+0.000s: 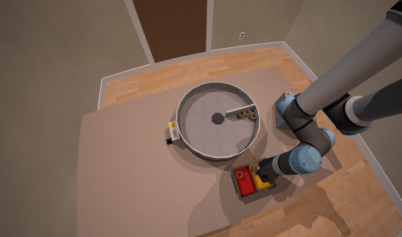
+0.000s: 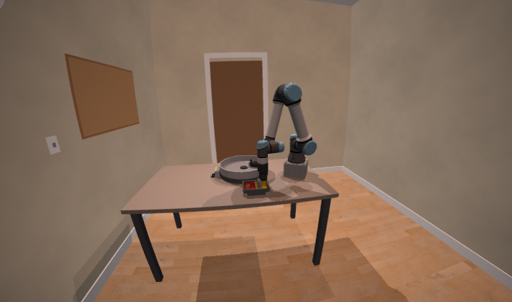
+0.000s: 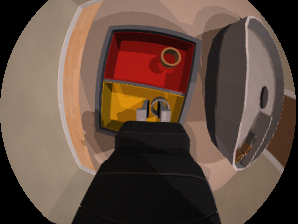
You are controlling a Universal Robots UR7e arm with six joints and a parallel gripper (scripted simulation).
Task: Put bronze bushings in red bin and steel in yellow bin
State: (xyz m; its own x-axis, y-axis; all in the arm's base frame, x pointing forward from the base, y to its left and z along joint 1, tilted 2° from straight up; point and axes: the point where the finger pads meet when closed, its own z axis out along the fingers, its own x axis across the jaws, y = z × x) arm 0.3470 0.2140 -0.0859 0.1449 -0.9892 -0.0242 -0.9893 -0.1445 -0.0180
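The red bin lies 30 mm ahead of my hand and 20 mm to the left of it. From my hand the other things lie so: turntable 310 mm to the right, 100 mm ahead, 20 mm above.
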